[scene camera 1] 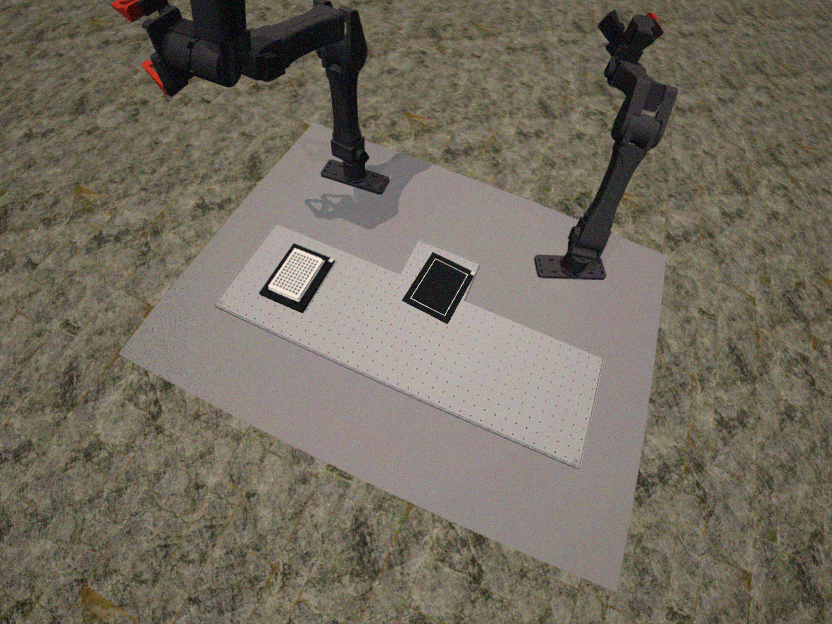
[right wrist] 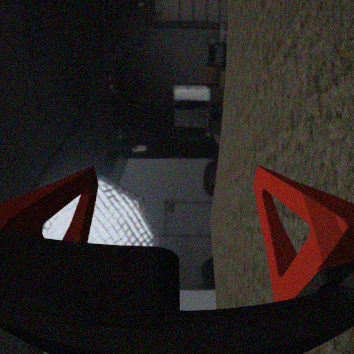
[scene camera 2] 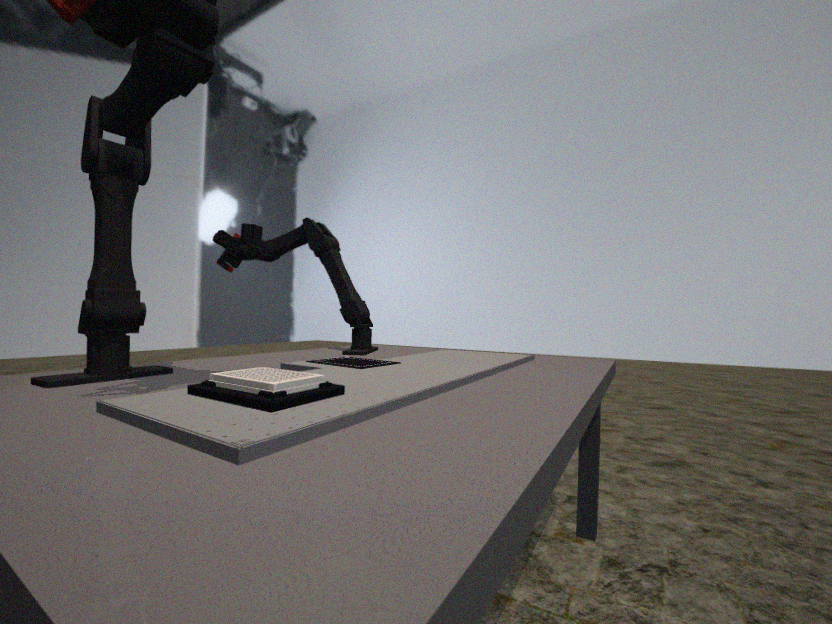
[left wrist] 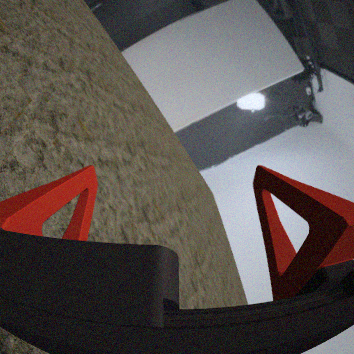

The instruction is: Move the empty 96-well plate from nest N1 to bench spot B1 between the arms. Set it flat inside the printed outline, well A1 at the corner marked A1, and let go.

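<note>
The white 96-well plate sits flat in the black nest N1, at the left of the perforated board. Bench spot B1 is a black pad with a thin white outline and a small white corner mark, right of the nest in scene camera 1; no plate lies on it. My left gripper is open and empty, raised high at the right in scene camera 1, away from the plate. My right gripper is open and empty, raised high at the upper left in scene camera 1.
The pale perforated board lies on the grey table. The right arm's base stands behind the nest, and the left arm's base stands to the right of B1 in scene camera 1.
</note>
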